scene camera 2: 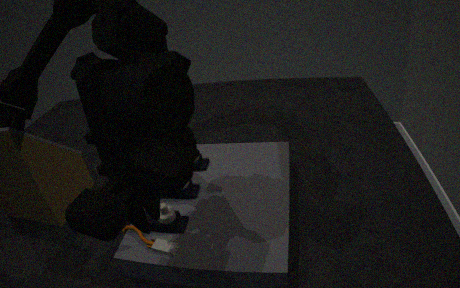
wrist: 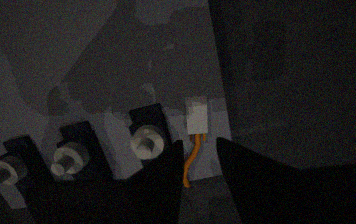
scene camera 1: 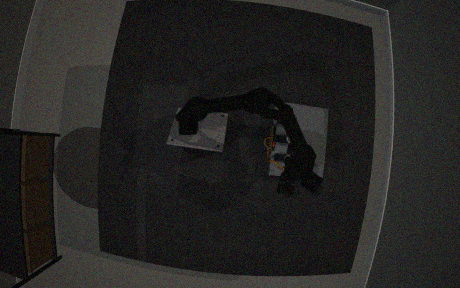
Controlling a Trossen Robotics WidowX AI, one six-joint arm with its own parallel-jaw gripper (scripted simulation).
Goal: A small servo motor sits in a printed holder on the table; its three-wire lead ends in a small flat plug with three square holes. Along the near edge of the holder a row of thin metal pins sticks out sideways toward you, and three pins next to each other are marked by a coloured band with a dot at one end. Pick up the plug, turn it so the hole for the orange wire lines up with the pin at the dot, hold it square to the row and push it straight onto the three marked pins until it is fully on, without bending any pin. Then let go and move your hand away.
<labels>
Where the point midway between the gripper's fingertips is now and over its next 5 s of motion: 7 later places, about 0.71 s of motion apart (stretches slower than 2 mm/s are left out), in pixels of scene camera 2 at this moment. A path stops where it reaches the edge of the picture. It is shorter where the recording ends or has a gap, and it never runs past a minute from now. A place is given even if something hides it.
My gripper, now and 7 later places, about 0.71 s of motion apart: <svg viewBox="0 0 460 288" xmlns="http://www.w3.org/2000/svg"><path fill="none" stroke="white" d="M151 225L160 242L150 231L136 202L112 180L94 173L108 189L118 190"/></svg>
</labels>
